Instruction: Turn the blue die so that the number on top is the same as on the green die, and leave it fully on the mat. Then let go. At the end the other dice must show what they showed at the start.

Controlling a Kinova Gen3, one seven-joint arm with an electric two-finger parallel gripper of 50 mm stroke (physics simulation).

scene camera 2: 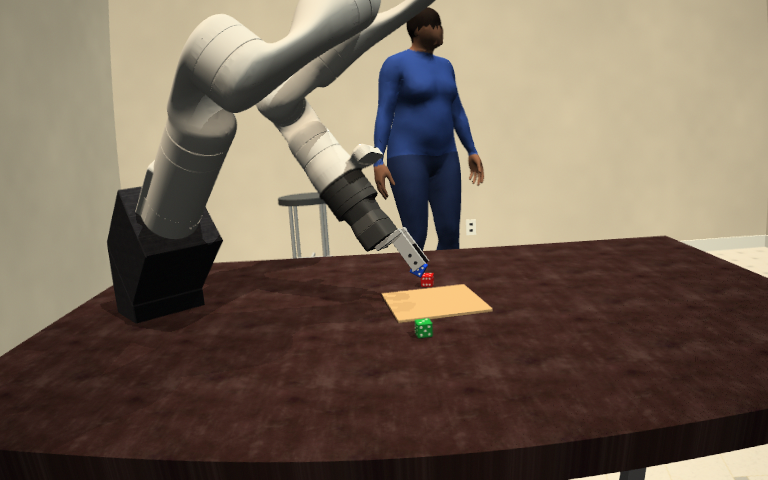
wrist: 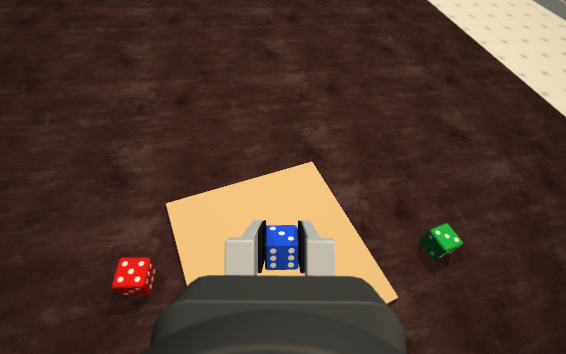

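Where they show: gripper, between the fingertips: [scene camera 2: 421, 266] [wrist: 281, 238]; arm's base, origin of its link: [scene camera 2: 170, 215].
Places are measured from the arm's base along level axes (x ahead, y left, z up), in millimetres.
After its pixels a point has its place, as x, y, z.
The gripper [scene camera 2: 419, 267] @(375, 8, -108) [wrist: 282, 248] @(375, 8, -108) is shut on the blue die [scene camera 2: 418, 271] @(369, 0, -114) [wrist: 282, 247] @(366, 12, -100) and holds it tilted, above the table. In the wrist view the die appears in front of the mat [scene camera 2: 447, 305] @(407, -27, -163) [wrist: 215, 215] @(432, 41, -163), with a three face towards the upper side and a six face below it. The green die [scene camera 2: 423, 328] @(354, -142, -153) [wrist: 441, 240] @(353, -124, -147) stands on the table beside the mat; its top shows three, and a five faces scene camera 2. The faces of the blue die against the fingers are hidden.
The red die [scene camera 2: 427, 280] @(395, 93, -155) [wrist: 133, 275] @(393, 101, -147) stands on the table on the far side of the mat, with five on top. The arm's black base stands at the table's left in the scene view. A stool and a person are behind the table.
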